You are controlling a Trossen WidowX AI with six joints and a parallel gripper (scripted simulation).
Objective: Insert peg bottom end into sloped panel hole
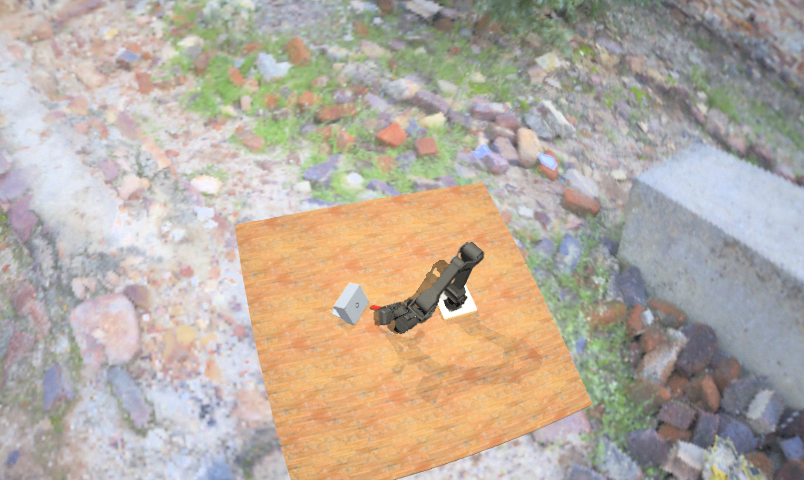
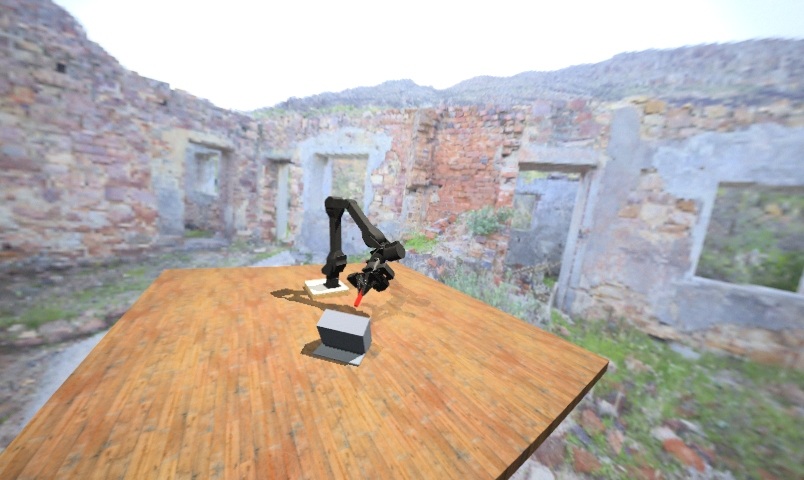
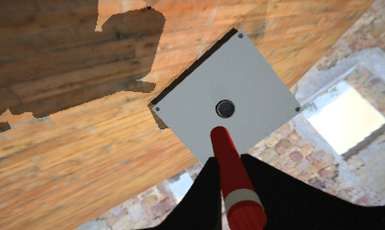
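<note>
Right now my gripper tip is 80 mm short of the grey sloped panel, 90 mm to the left of it and 70 mm above it. The rest, counted from my gripper tip: round red peg: 10 mm behind, 10 mm to the left, 10 mm above.
</note>
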